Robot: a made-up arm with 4 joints.
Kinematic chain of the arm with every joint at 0, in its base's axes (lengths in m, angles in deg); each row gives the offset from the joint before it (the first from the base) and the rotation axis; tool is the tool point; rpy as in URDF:
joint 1: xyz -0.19 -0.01 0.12 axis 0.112 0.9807 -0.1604
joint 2: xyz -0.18 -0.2 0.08 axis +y
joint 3: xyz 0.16 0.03 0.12 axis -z
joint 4: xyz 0 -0.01 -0.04 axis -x
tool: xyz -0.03 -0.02 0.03 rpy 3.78 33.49 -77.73
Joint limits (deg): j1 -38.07..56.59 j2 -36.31..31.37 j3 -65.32..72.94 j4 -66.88..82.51
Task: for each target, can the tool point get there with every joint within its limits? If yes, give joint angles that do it. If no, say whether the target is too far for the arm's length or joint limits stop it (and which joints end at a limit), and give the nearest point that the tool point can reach.
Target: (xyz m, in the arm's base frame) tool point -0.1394 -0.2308 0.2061
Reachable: yes | joints 42.65 23.70 -25.06 2.54
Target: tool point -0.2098 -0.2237 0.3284
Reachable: yes | joints 14.24 -8.56 -8.15 -11.73
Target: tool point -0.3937 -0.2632 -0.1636
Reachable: no: joint limits stop it (at a limit: joint 1, joint 2, joint 3, joint 4) | nearest point -0.1829 -0.2314 0.1240 | short by 0.358 m
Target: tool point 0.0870 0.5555 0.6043
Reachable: no: too far | nearest point -0.1203 -0.1658 0.3831 | short by 0.782 m
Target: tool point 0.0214 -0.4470 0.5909
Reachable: no: too far | nearest point -0.0811 -0.2473 0.3667 | short by 0.317 m
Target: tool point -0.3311 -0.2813 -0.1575
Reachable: no: joint limits stop it (at a limit: joint 1, joint 2, joint 3, joint 4) | nearest point -0.1829 -0.2314 0.1240 | short by 0.322 m
